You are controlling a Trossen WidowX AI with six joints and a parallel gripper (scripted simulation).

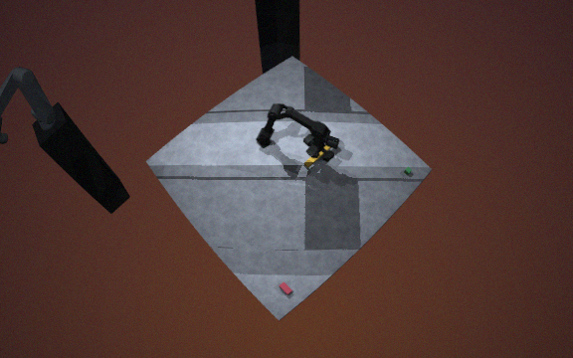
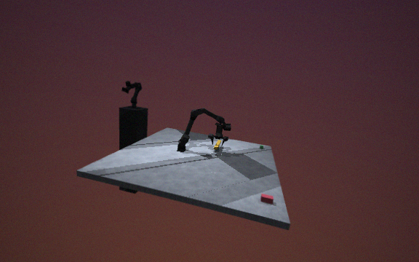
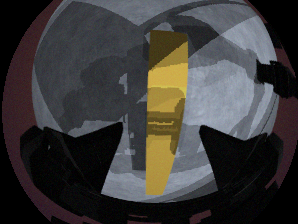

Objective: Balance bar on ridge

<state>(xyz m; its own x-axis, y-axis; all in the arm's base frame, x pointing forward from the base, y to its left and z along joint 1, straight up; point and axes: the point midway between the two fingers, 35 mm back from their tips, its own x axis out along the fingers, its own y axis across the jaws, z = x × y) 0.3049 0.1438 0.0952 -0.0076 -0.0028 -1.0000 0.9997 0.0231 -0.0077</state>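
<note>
Right now my gripper tip is 30 mm to the right of the yellow bar. Also, from my gripper tip: small red block: 640 mm to the right, 440 mm ahead, 40 mm below; small green cube: 440 mm ahead, 360 mm to the left, 40 mm below.
</note>
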